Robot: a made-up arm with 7 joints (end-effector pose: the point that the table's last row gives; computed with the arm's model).
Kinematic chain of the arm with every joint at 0, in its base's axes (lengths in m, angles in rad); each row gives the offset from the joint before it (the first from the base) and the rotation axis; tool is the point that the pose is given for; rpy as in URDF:
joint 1: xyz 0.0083 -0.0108 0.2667 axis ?
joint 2: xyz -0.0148 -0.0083 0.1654 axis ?
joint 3: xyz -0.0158 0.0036 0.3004 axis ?
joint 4: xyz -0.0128 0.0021 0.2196 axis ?
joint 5: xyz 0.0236 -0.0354 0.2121 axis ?
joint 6: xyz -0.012 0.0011 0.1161 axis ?
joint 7: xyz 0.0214 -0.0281 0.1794 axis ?
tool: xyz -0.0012 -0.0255 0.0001 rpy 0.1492 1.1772 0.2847
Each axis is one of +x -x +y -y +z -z.
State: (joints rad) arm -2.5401 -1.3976 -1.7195 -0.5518 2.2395 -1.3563 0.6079
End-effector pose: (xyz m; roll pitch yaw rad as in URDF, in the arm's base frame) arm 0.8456 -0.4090 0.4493 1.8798 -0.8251 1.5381
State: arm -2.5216 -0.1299 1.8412 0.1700 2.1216 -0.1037 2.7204
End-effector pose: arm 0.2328 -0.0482 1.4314 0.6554 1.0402 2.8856
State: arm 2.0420 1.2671 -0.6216 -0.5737 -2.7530 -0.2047 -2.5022
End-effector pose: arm -0.5380 -0.6846 0.9211 -3.0528 0.9439 0.7375
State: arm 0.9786 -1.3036 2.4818 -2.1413 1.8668 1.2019 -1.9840
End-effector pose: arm 0.1221 0.3963 0.5975 0.6317 -0.9093 -3.1143
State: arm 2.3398 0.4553 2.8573 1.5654 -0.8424 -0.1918 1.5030
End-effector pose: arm 0.1409 0.2080 1.1171 -2.3617 0.9240 -1.8988
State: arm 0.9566 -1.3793 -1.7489 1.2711 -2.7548 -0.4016 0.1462
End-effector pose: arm 0.0652 0.7503 0.4483 1.7756 -0.0237 -2.9880
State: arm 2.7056 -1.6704 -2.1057 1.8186 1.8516 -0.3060 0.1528
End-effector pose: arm 0.5300 -0.2006 0.1074 0.9875 -1.0522 1.0629
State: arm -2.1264 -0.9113 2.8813 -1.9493 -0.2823 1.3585 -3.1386
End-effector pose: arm 0.0570 -0.2537 1.0747 0.0863 0.8835 2.6472
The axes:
joint 1: -z
joint 2: +y
joint 3: -z
joint 4: +y
joint 5: -z
joint 6: +y
joint 7: -z

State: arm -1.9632 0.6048 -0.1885 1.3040 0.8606 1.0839 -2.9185
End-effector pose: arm -0.1431 0.5751 0.6162 2.0500 -0.8276 -2.7825
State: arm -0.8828 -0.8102 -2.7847 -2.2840 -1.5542 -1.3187 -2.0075
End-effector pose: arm -0.0104 0.0721 0.9031 2.4559 0.5304 -1.4979
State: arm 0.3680 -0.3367 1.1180 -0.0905 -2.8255 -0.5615 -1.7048
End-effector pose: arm -0.3661 0.0784 1.3968 -1.9307 1.3278 1.3820
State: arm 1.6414 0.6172 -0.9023 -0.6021 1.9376 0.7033 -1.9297
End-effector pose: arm -0.3539 -0.4032 1.1729 1.0087 0.1151 0.0077
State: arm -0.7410 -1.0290 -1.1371 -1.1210 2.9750 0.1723 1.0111
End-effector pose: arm -0.2625 -0.8390 0.6291 2.9318 0.1867 1.7202
